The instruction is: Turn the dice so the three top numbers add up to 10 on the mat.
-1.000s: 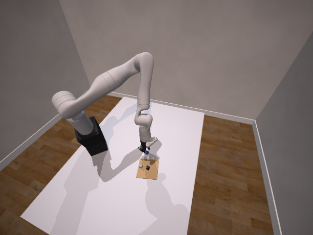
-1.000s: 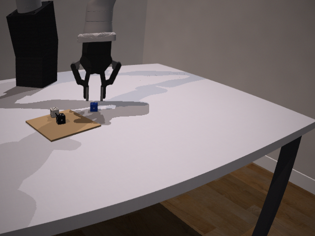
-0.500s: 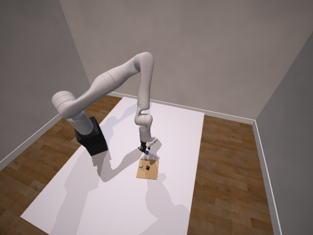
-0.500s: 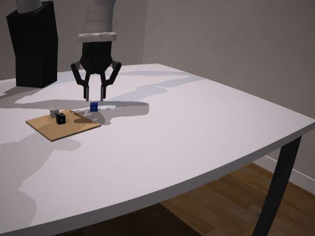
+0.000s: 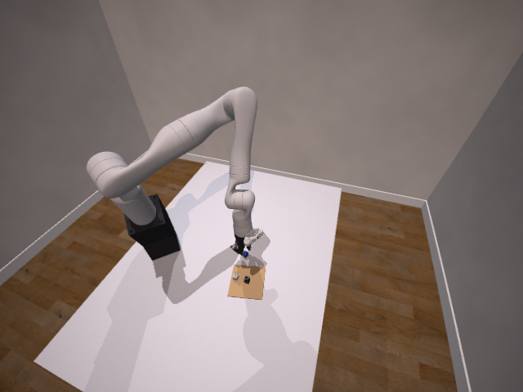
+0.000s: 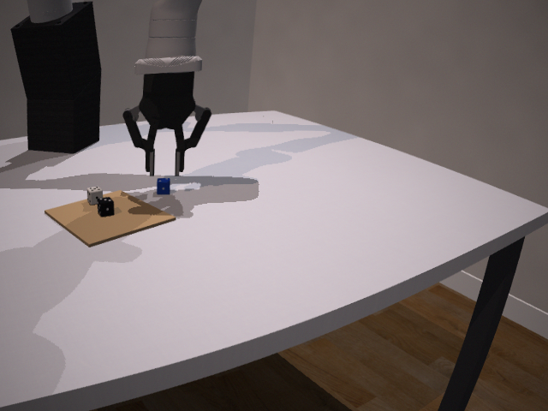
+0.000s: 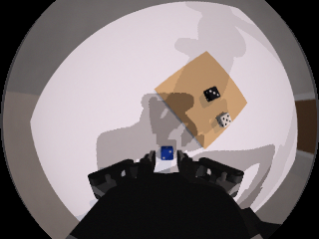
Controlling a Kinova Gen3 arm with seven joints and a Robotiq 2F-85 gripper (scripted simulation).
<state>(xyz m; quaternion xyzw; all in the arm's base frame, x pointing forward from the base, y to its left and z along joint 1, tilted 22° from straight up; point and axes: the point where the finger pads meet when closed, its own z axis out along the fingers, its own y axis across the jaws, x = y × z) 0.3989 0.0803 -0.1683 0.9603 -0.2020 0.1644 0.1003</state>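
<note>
The blue die lies 40 mm below my hand. Round my hand: white die: 120 mm to the right, 30 mm below; tan mat: 120 mm to the right, 50 mm ahead, 40 mm below; black die: 120 mm to the right, 50 mm ahead, 30 mm below.
</note>
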